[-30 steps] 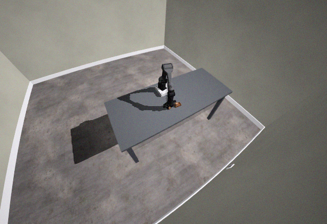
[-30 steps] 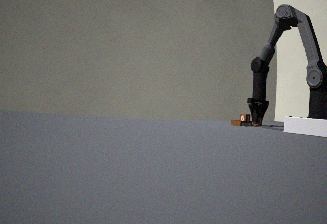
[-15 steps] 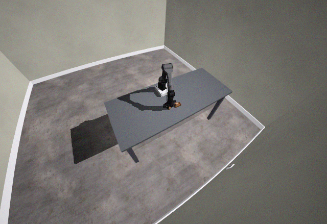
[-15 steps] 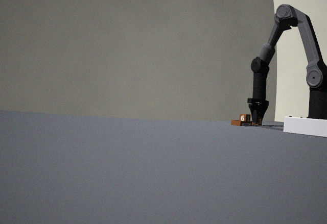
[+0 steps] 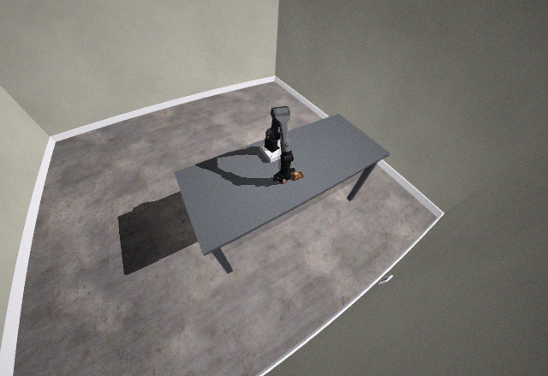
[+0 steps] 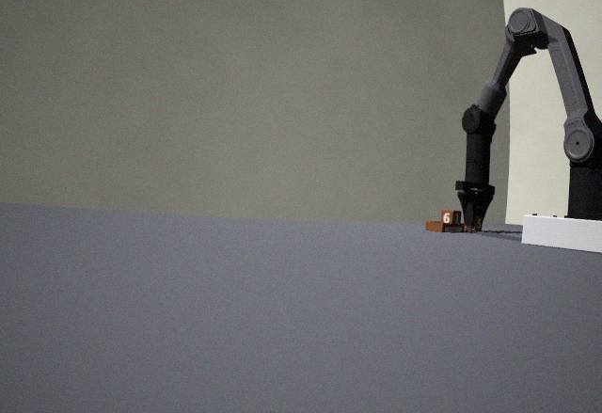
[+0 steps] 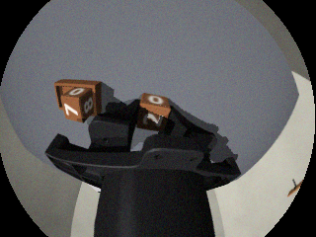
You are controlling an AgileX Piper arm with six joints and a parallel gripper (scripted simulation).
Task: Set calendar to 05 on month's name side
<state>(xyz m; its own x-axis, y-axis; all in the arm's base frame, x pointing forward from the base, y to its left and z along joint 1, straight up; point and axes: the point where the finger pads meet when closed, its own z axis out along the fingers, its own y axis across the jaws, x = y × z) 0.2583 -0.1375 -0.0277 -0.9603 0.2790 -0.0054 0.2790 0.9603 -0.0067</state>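
Right now the cube is right at my hand. The rest, counted from my hand: brown calendar tray: 11 cm to the left, 3 cm ahead, 1 cm below.
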